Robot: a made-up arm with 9 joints. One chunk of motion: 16 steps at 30 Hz.
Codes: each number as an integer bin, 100 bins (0 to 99) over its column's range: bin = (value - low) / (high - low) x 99, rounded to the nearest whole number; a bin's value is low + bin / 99 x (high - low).
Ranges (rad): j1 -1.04..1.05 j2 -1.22..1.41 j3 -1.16..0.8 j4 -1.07..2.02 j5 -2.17..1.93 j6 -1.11..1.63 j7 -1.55..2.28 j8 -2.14..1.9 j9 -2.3..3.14
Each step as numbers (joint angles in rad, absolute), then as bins.
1 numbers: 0.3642 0.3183 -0.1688 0.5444 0.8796 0.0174 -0.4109 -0.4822 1.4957
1 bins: 67 58 50 52 74 41 29 41 69
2 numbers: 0.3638 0.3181 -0.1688 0.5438 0.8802 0.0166 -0.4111 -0.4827 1.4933
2 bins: 66 58 50 52 74 41 29 41 69
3 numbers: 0.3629 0.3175 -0.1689 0.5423 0.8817 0.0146 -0.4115 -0.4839 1.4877
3 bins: 66 58 50 52 74 41 29 41 69
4 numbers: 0.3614 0.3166 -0.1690 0.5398 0.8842 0.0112 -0.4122 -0.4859 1.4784
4 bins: 66 58 50 52 74 41 29 41 69
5 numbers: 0.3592 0.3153 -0.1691 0.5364 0.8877 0.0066 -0.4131 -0.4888 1.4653
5 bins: 66 58 50 51 74 40 29 40 69
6 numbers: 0.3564 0.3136 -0.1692 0.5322 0.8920 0.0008 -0.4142 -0.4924 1.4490
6 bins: 66 58 50 51 74 40 29 40 68
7 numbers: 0.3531 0.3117 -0.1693 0.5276 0.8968 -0.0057 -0.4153 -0.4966 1.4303
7 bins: 66 58 50 51 74 40 29 40 68
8 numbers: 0.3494 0.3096 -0.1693 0.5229 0.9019 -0.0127 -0.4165 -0.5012 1.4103
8 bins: 66 58 50 51 74 40 29 40 68
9 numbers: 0.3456 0.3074 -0.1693 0.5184 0.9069 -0.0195 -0.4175 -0.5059 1.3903
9 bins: 66 57 50 51 74 39 29 40 67
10 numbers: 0.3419 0.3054 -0.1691 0.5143 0.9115 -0.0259 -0.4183 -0.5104 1.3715
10 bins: 65 57 50 51 74 39 29 40 67
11 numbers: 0.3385 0.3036 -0.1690 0.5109 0.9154 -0.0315 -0.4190 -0.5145 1.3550
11 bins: 65 57 50 51 75 39 29 40 67
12 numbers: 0.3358 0.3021 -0.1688 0.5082 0.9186 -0.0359 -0.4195 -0.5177 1.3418
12 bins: 65 57 50 51 75 39 29 40 66
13 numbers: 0.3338 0.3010 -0.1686 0.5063 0.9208 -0.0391 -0.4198 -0.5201 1.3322
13 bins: 65 57 50 51 75 39 29 40 66
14 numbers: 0.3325 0.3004 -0.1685 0.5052 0.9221 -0.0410 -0.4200 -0.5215 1.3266
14 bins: 65 57 50 50 75 39 29 40 66
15 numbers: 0.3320 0.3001 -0.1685 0.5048 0.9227 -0.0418 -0.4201 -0.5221 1.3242
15 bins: 65 57 50 50 75 39 29 40 66
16 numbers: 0.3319 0.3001 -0.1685 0.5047 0.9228 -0.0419 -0.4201 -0.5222 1.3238
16 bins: 65 57 50 50 75 39 29 40 66
